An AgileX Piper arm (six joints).
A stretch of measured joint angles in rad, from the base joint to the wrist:
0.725 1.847 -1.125 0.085 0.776 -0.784
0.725 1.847 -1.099 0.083 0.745 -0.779
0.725 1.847 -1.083 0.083 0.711 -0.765
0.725 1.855 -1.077 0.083 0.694 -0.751
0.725 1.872 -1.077 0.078 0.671 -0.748
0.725 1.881 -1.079 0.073 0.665 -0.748
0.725 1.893 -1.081 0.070 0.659 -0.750
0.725 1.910 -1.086 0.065 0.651 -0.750
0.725 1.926 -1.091 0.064 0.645 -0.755
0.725 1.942 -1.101 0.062 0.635 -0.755
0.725 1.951 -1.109 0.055 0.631 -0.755
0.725 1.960 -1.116 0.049 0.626 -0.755
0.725 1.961 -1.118 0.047 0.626 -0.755
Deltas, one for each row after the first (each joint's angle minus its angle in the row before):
0.000 0.000 0.026 -0.002 -0.031 0.005
0.000 0.000 0.016 0.000 -0.034 0.014
0.000 0.008 0.006 0.000 -0.017 0.014
0.000 0.017 0.000 -0.005 -0.023 0.003
0.000 0.009 -0.002 -0.005 -0.006 0.000
0.000 0.012 -0.002 -0.003 -0.006 -0.002
0.000 0.017 -0.005 -0.005 -0.008 0.000
0.000 0.016 -0.005 -0.001 -0.006 -0.005
0.000 0.016 -0.010 -0.002 -0.010 0.000
0.000 0.009 -0.008 -0.007 -0.004 0.000
0.000 0.009 -0.007 -0.006 -0.005 0.000
0.000 0.001 -0.002 -0.002 0.000 0.000

